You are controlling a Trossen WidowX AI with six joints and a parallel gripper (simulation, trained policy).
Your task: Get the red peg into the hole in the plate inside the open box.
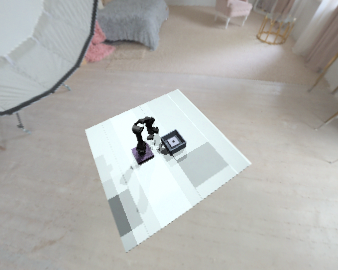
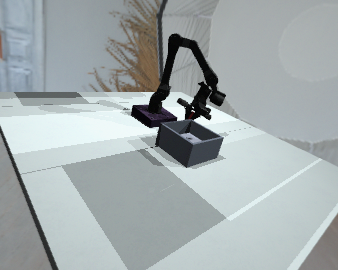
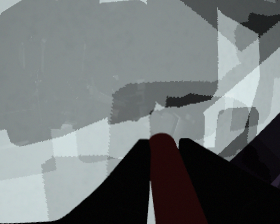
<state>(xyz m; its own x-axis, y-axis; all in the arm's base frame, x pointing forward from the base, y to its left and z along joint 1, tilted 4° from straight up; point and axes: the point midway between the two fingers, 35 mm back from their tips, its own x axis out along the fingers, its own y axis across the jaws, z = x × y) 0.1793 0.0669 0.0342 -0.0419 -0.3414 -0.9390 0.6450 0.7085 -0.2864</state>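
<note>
Now: gripper tip 140 mm short of the grey plate, 170 mm to the left of it and 10 mm below it. Also, from my gripper tip: dark box (140 mm ahead, 170 mm to the right, 10 mm below); then red peg (10 mm to the left, 30 mm above).
</note>
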